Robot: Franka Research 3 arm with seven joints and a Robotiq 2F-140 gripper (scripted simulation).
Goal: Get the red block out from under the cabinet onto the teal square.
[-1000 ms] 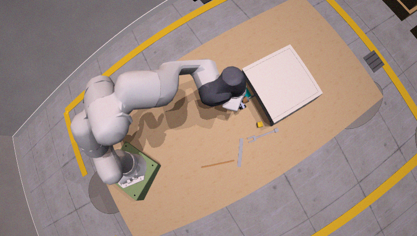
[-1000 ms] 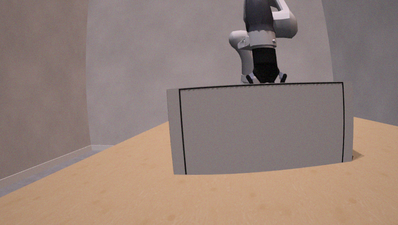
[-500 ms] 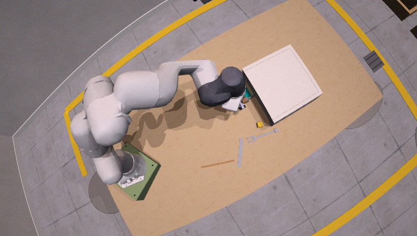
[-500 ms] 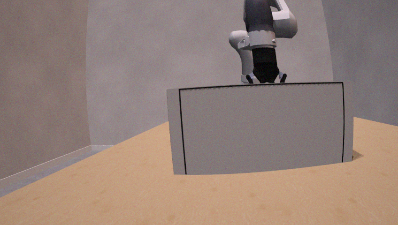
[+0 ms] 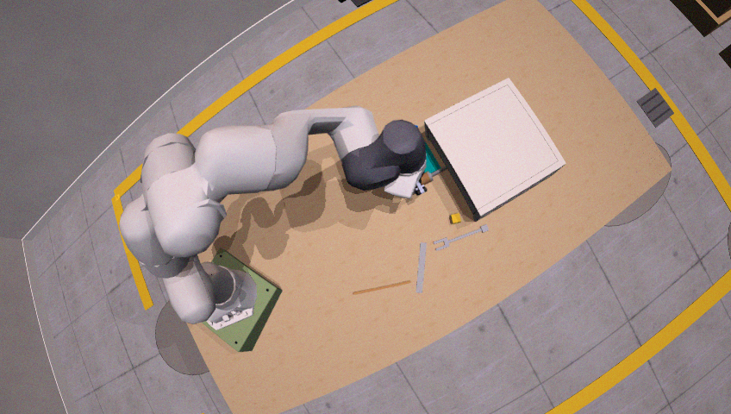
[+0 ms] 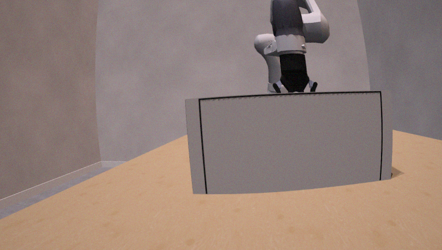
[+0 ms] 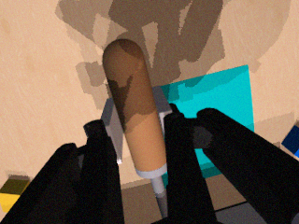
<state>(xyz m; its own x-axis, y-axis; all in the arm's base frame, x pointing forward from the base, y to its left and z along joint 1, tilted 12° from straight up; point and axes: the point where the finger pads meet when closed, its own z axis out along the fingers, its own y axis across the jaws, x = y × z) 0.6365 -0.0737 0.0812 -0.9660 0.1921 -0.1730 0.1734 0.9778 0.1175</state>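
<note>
The teal square is 5 cm ahead of my hand, 4 cm to the left of it and 4 cm below it. From my hand the other things lie so: blue block 14 cm to the left, 11 cm ahead, 2 cm below; yellow block 16 cm to the right, 3 cm ahead, 2 cm below; hook tool 13 cm ahead, 2 cm below, 1 cm to the left.
</note>
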